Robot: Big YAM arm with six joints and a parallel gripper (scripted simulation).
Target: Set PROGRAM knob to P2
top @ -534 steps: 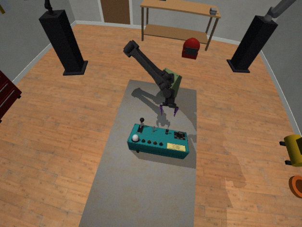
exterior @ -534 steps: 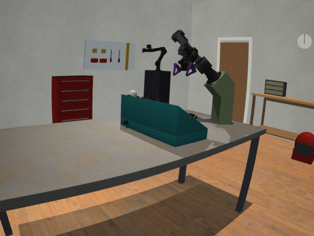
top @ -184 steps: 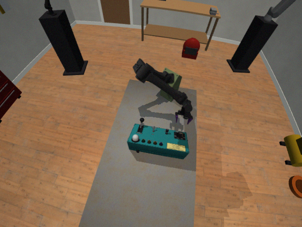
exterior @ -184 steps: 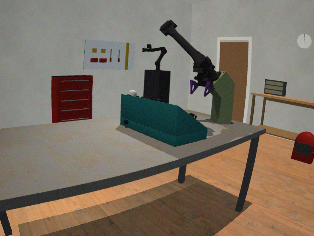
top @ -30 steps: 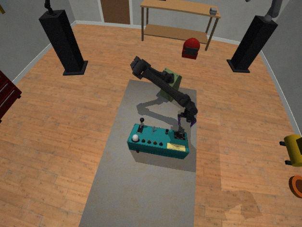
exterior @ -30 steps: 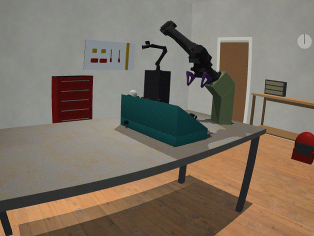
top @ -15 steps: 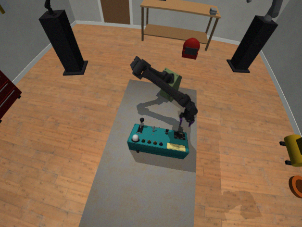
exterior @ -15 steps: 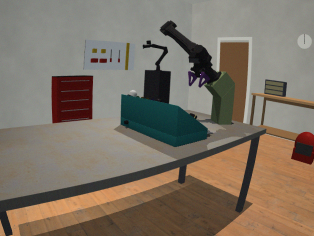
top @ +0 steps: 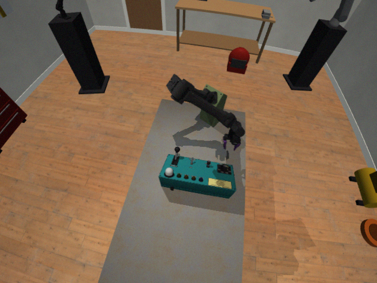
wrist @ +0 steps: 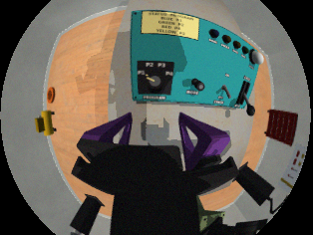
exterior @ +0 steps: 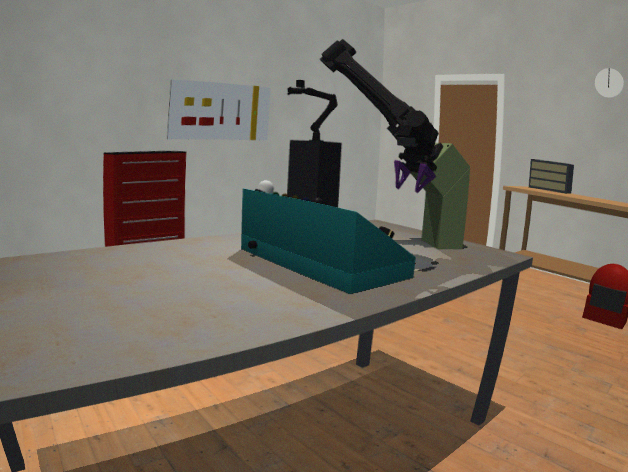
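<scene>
My gripper is now 50 mm short of the small black knob, 130 mm to the left of it and 120 mm above it. From my hand the other things lie so: toggle (20 mm ahead, 250 mm to the right, 130 mm below); black-ball lever (30 mm behind, 360 mm to the right, 120 mm below); teal console (70 mm ahead, 200 mm to the right, 150 mm below).
</scene>
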